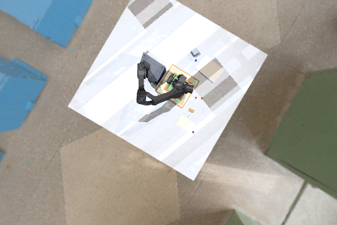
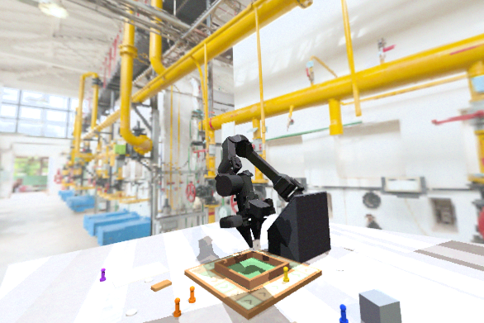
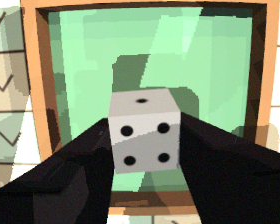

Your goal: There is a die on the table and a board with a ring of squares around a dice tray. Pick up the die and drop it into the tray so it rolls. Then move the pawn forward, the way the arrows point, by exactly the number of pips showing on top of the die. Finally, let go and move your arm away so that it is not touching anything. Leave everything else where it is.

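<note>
My gripper tip is now 20 mm past the yellow pawn, 100 mm to the right of it and 50 mm above it. The rest, counted from my gripper tip: grey cube: 30 mm behind, 320 mm to the left, 60 mm below; then blue pawn: 10 mm ahead, 270 mm to the left, 70 mm below; then white die: right at my gripper tip.
</note>
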